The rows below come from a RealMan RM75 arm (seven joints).
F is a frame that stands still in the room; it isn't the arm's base.
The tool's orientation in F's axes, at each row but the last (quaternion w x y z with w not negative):
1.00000 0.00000 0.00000 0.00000
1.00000 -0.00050 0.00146 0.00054
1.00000 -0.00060 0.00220 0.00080
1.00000 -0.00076 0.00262 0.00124
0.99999 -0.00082 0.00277 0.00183
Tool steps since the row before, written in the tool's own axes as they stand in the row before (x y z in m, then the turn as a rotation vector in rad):
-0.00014 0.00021 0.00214 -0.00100 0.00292 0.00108
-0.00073 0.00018 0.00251 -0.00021 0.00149 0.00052
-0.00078 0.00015 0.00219 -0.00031 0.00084 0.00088
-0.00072 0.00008 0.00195 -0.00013 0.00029 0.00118
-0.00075 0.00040 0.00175 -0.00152 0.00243 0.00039
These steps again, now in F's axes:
-0.00014 0.00021 0.00214 -0.00100 0.00292 0.00108
-0.00072 0.00018 0.00251 -0.00021 0.00149 0.00052
-0.00077 0.00015 0.00219 -0.00031 0.00084 0.00088
-0.00071 0.00008 0.00195 -0.00012 0.00029 0.00118
-0.00074 0.00040 0.00175 -0.00153 0.00243 0.00039

